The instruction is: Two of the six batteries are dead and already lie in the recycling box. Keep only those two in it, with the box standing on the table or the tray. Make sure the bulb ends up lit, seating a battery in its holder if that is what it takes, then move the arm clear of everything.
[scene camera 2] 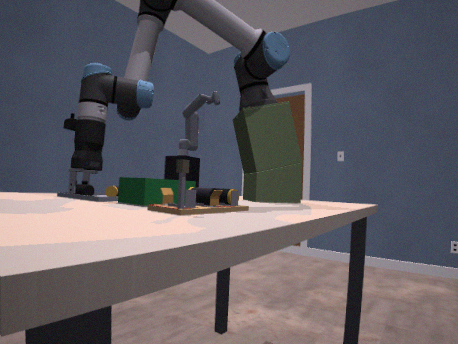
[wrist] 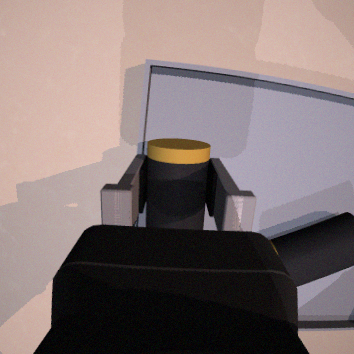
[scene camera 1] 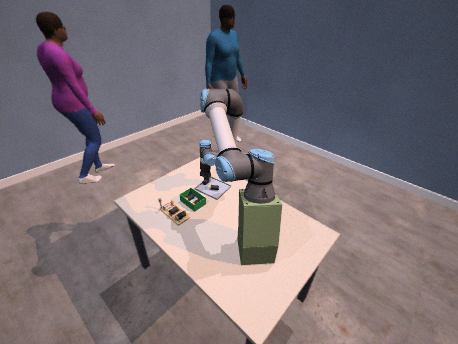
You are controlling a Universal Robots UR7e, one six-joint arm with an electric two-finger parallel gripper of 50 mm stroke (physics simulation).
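Places are measured from the arm's base along level axes (x right, y ahead, z up), in metres.
Pixels of known places: gripper, fingertip midpoint: (scene camera 2: 78, 193) (wrist: 176, 173) (scene camera 1: 207, 181); arm's base, link origin: (scene camera 2: 259, 110) (scene camera 1: 259, 196).
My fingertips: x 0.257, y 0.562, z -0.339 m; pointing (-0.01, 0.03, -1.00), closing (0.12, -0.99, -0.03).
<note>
For each thing: its top centre in the pictures, then the offset to it from my fingertips. Level surfaces: height alone.
- black battery with a yellow end, top centre: (wrist: 174, 208) (scene camera 2: 81, 184) dx -0.011, dy -0.002, dz +0.026 m
- grey tray, top centre: (wrist: 287, 228) (scene camera 2: 107, 194) (scene camera 1: 213, 186) dx -0.023, dy -0.077, dz +0.000 m
- second battery, top centre: (wrist: 323, 267) (scene camera 2: 116, 185) (scene camera 1: 214, 185) dx -0.034, dy -0.095, dz +0.026 m
- green recycling box, top centre: (scene camera 2: 158, 179) (scene camera 1: 192, 196) dx -0.228, dy -0.067, dz +0.048 m
- bulb, top centre: (scene camera 2: 183, 159) (scene camera 1: 159, 198) dx -0.398, dy +0.053, dz +0.080 m
- table, surface height: dz -0.012 m
My gripper (scene camera 1: 206, 182) (scene camera 2: 80, 189) (wrist: 176, 173) is shut on a black battery with a yellow end (wrist: 177, 205), low over the left part of the grey tray (scene camera 1: 220, 193) (wrist: 200, 110). A second battery (scene camera 1: 214, 187) (scene camera 2: 112, 191) (wrist: 320, 250) lies on the tray, beside the gripper. The green recycling box (scene camera 1: 199, 205) (scene camera 2: 132, 191) stands on the table with dark batteries inside; their number is unclear. The holder board (scene camera 2: 200, 210) carries two black batteries (scene camera 1: 174, 211) (scene camera 1: 181, 215) side by side. The bulb (scene camera 1: 160, 201) (scene camera 2: 182, 166) on its post shows no glow.
The box stands between the tray and the holder board on the table (scene camera 1: 235, 215). The bulb post rises at the board's far-left end in scene camera 1. The arm's green pedestal (scene camera 1: 259, 227) (scene camera 2: 270, 150) stands on the table. Two people stand beyond the table.
</note>
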